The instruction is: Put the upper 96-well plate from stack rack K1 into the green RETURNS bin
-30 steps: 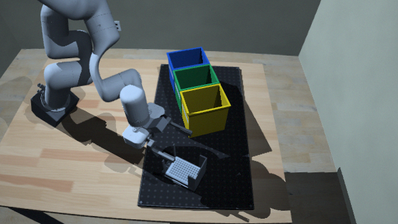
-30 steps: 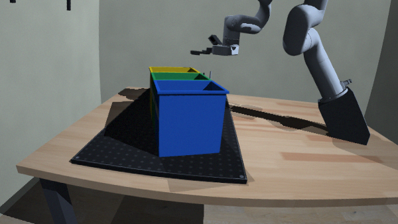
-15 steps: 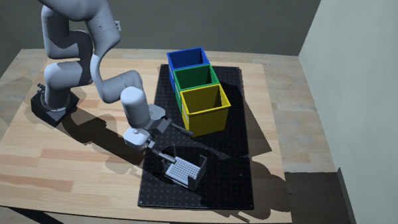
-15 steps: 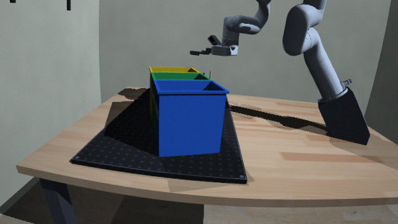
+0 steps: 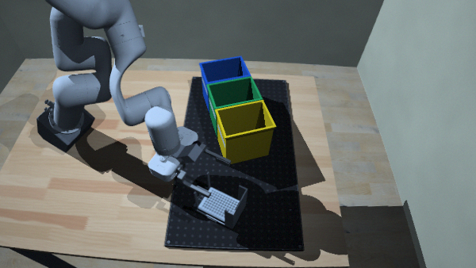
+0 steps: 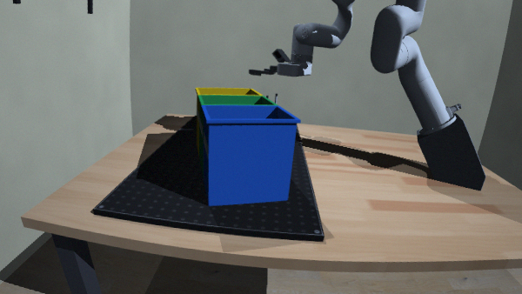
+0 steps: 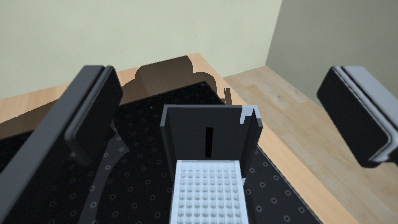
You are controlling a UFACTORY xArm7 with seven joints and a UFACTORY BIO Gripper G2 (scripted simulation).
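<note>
My gripper is now 20 mm short of the 96-well plate, 10 mm to the left of it and 180 mm above it. Round my hand: blue bin (50 mm behind, 500 mm to the left, 130 mm below); yellow bin (60 mm ahead, 260 mm to the left, 130 mm below); green bin (10 mm ahead, 380 mm to the left, 130 mm below).
</note>
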